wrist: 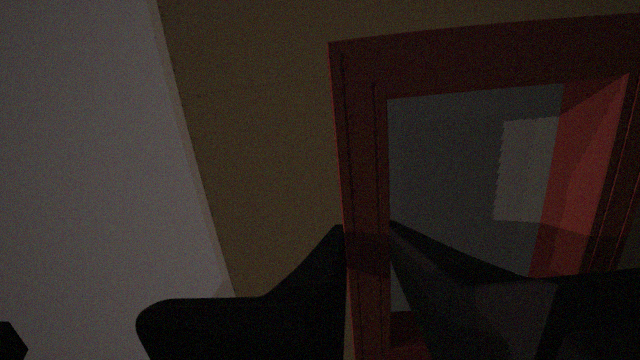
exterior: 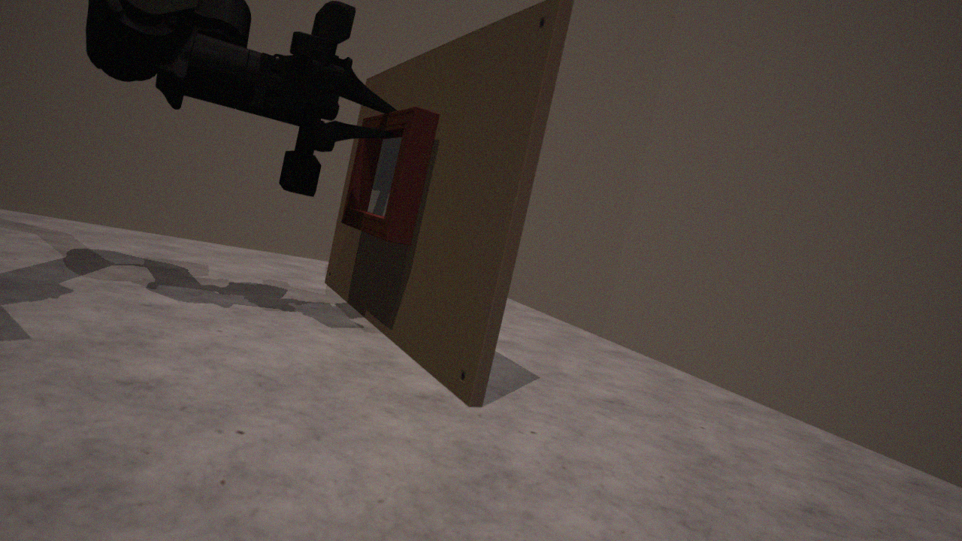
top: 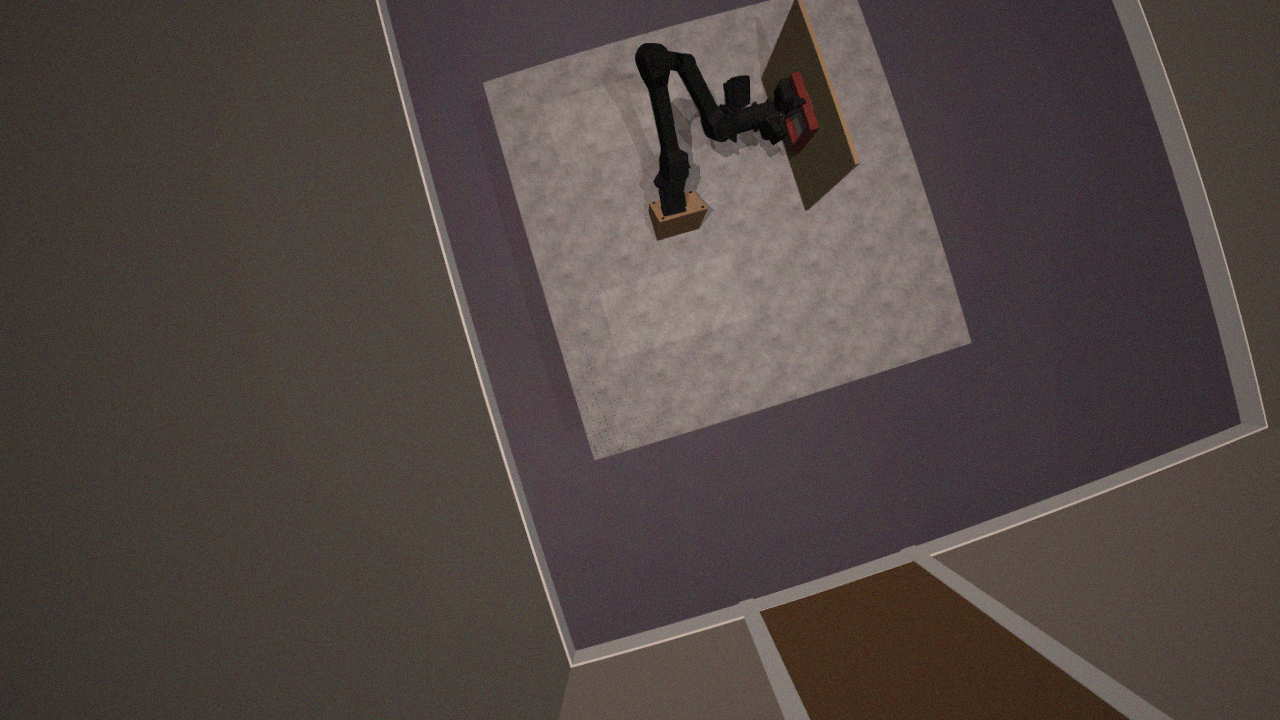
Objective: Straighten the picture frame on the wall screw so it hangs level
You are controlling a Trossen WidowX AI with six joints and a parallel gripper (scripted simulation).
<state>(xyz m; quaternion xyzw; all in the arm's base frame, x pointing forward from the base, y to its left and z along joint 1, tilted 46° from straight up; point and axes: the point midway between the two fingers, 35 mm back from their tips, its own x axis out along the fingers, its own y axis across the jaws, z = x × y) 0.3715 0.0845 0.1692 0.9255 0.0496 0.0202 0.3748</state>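
Now: the red picture frame 50 mm below my gripper tip and 10 mm ahead of it. The rest, counted from my gripper tip: tan wall board: 60 mm below, 20 mm ahead, 10 mm to the left.
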